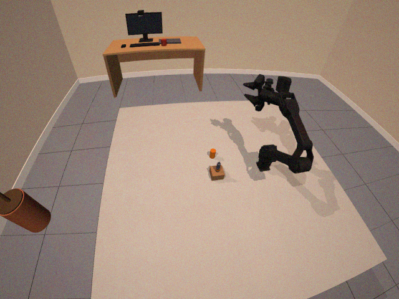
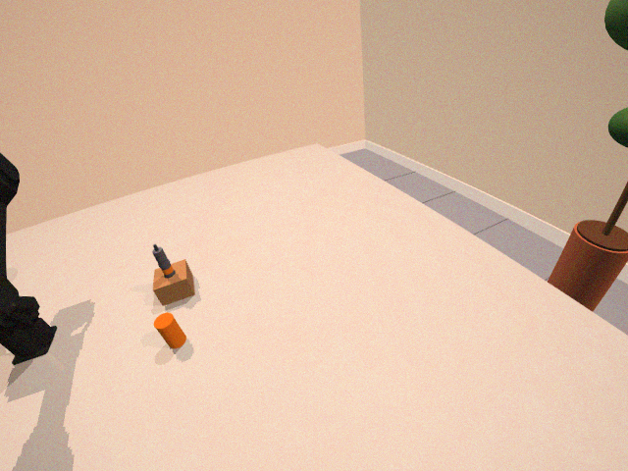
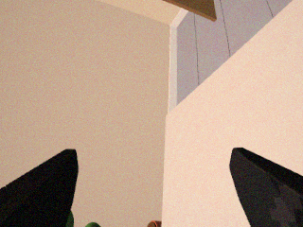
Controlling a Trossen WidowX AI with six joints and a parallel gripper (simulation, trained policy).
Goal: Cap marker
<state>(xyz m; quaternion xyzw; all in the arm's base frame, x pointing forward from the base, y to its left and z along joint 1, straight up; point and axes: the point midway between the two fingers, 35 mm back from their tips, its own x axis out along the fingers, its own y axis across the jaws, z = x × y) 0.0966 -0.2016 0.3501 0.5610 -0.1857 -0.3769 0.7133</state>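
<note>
My gripper tip is now 15 cm short of the orange cap, 12 cm to the right of it and 32 cm above it. Round my gripper tip: wooden holder block: 16 cm ahead, 24 cm to the left, 32 cm below.
</note>
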